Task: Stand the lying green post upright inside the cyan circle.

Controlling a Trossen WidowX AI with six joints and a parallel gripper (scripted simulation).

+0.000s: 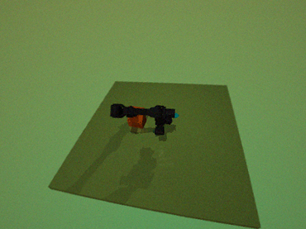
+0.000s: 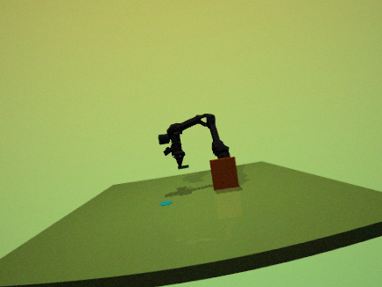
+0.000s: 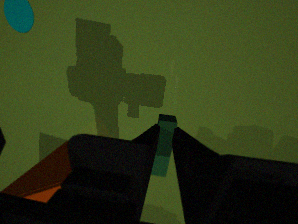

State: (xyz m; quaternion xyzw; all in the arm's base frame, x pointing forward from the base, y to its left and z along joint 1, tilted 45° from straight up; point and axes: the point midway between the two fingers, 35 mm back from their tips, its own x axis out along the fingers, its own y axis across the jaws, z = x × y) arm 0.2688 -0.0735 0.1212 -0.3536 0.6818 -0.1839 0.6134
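Right now the cyan circle is 30 cm to the left of my gripper tip, 12 cm below it and 5 cm ahead of it. Also, from my gripper tip: green post: 2 cm behind, 1 cm to the right.
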